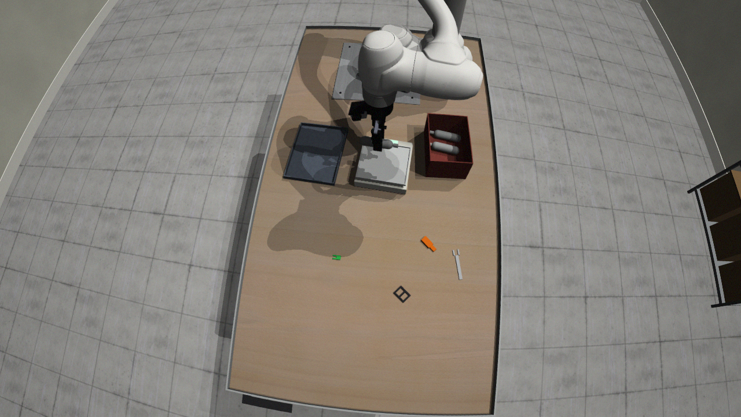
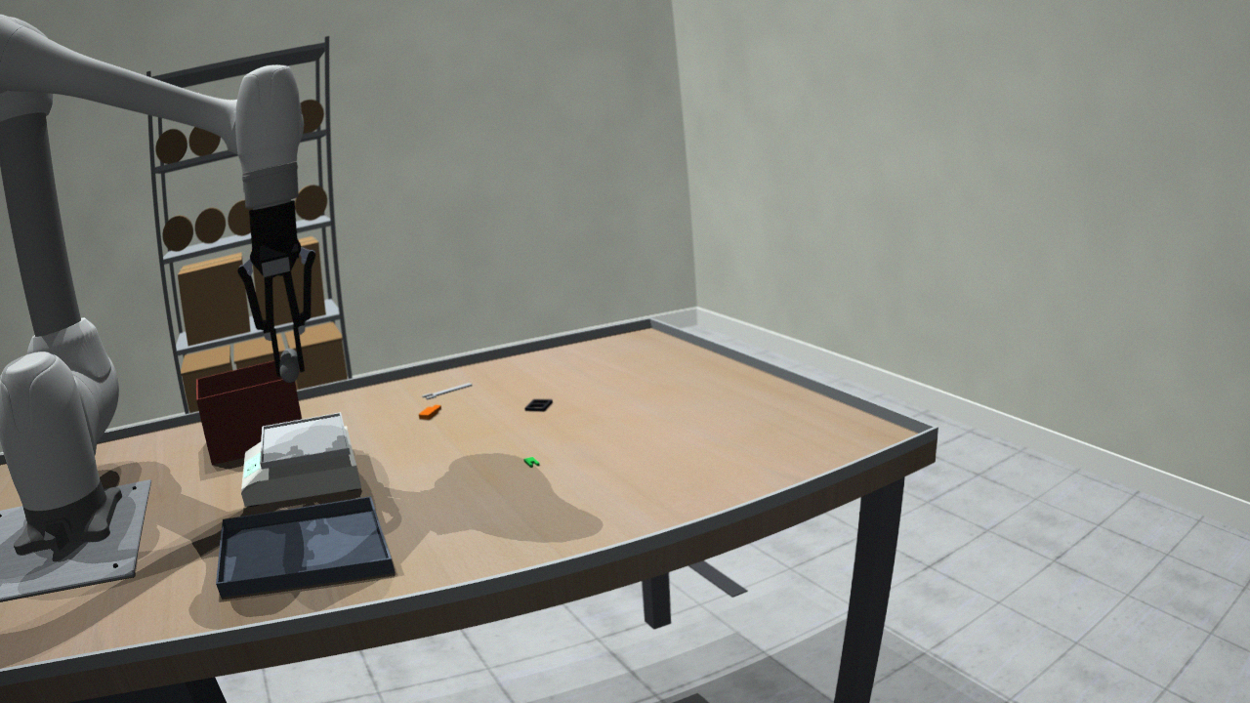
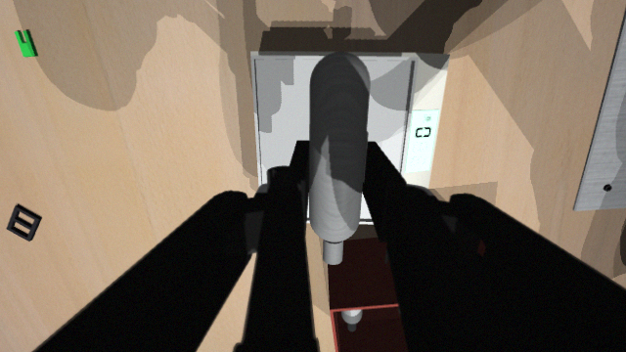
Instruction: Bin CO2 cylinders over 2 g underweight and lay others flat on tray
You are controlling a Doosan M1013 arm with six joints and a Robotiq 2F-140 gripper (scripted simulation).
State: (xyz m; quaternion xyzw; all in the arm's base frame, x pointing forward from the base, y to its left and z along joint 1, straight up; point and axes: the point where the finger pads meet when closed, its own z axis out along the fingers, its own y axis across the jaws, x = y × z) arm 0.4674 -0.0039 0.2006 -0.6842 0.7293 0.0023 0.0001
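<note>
The dark tray is 50 mm behind my hand, 230 mm to the right of it and 200 mm below it. The rest, counted from my hand: red scrap bin (100 mm behind, 240 mm to the left, 170 mm below); then white scale (10 mm behind, 20 mm to the left, 170 mm below); then orange piece (260 mm ahead, 200 mm to the left, 200 mm below).
</note>
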